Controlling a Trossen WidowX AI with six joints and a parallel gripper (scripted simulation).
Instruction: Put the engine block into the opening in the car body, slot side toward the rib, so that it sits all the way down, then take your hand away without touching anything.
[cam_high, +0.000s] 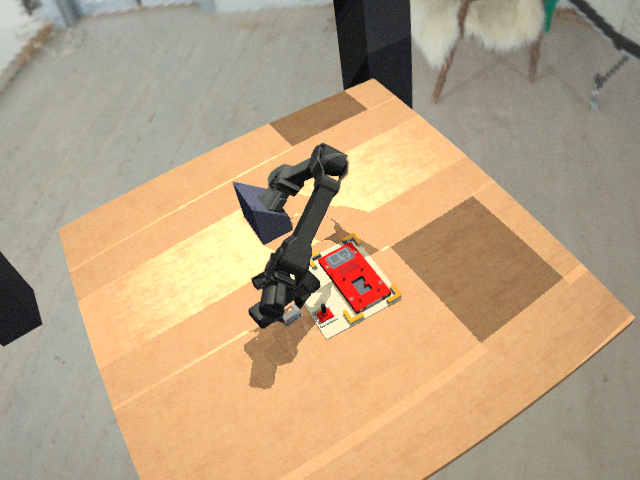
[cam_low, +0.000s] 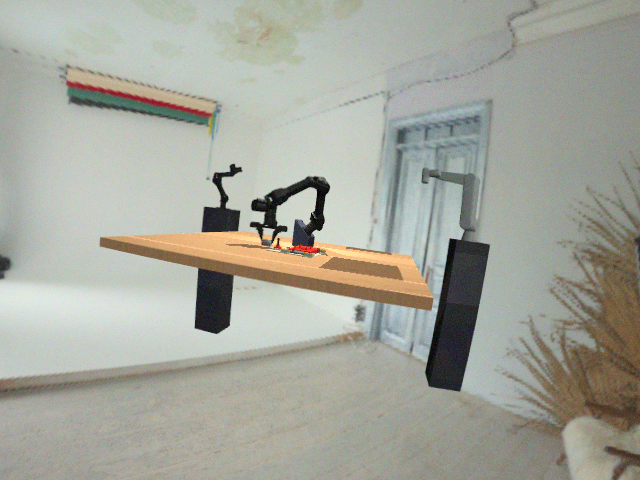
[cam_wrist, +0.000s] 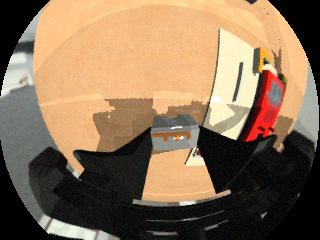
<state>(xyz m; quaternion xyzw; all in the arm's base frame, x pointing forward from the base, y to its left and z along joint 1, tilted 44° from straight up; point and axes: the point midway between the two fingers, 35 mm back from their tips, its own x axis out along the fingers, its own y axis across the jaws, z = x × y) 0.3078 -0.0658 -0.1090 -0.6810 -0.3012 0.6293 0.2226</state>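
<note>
My gripper tip is now 80 mm to the right of the black upright stick, 40 mm short of it and 10 mm below it. The rest, counted from my gripper tip: engine block (right at my gripper tip).
</note>
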